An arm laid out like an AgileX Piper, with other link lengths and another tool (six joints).
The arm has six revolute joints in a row. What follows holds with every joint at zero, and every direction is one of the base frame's.
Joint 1 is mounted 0.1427 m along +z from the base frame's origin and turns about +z.
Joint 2 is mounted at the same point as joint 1 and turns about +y.
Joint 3 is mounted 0.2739 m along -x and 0.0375 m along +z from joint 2 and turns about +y.
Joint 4 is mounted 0.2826 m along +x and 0.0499 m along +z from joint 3 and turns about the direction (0.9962, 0, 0.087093).
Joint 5 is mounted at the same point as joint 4 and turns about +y.
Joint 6 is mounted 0.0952 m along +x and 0.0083 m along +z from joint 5 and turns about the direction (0.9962, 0, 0.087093).
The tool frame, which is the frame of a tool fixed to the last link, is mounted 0.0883 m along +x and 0.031 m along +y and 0.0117 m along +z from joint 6; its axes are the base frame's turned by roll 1.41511, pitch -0.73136 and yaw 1.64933 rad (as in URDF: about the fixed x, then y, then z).
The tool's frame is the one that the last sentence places.
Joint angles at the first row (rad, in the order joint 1, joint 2, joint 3, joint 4, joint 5, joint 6):
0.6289, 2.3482, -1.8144, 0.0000, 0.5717, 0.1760
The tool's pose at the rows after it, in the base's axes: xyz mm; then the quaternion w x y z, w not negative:
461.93, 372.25, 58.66, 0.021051, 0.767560, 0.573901, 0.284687
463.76, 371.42, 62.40, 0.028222, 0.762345, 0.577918, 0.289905
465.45, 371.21, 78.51, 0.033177, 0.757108, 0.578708, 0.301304
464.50, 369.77, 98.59, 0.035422, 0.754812, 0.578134, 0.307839
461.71, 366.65, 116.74, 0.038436, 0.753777, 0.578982, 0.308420
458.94, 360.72, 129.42, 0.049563, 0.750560, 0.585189, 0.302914
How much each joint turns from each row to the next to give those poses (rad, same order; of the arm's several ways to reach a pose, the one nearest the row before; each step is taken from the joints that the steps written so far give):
-0.0001, 0.0000, 0.0000, -0.0055, -0.0019, 0.0000
0.0000, -0.0063, -0.0001, -0.0191, -0.0046, 0.0000
0.0001, -0.0285, 0.0001, -0.0125, 0.0044, 0.0000
-0.0001, -0.0386, 0.0000, -0.0046, 0.0249, 0.0000
0.0001, -0.0379, 0.0000, -0.0064, 0.0366, 0.0000
0.0000, -0.0306, 0.0000, -0.0261, 0.0417, 0.0000

